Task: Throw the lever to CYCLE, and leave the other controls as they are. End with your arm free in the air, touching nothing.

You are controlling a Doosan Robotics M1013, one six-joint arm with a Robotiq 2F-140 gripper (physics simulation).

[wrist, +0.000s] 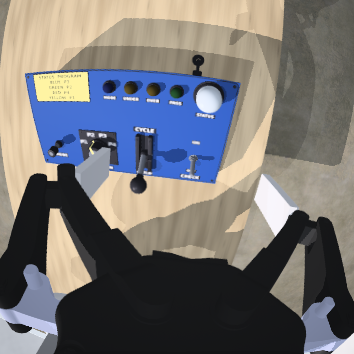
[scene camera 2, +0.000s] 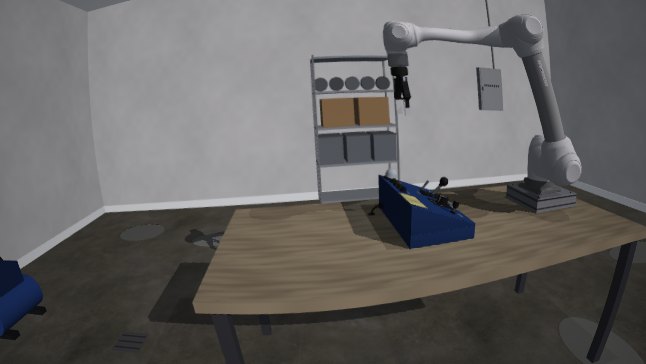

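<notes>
The blue control box [scene camera 2: 430, 225] [wrist: 170, 117] stands on the table. Its lever, with a black ball knob [scene camera 2: 443, 181] [wrist: 138, 184], leans toward the panel's lower edge in the wrist view, away from the CYCLE label at the slot's upper end. The label at the slot's lower end is mostly hidden by the lever. My gripper [scene camera 2: 404, 108] [wrist: 185, 174] is open and empty, pointing down high above the box and touching nothing. In the wrist view its left finger partly covers the rotary program selector [wrist: 97, 146]. A small toggle switch [wrist: 193, 162] sits right of the lever.
A white status dome [scene camera 2: 391, 173] [wrist: 208, 98], four round buttons or lamps and a yellow label [scene camera 2: 413, 200] [wrist: 62, 87] are on the box. A small black knob [wrist: 54, 150] is at the panel's left. A shelf rack [scene camera 2: 316, 150] stands behind the wooden table [scene camera 2: 300, 260].
</notes>
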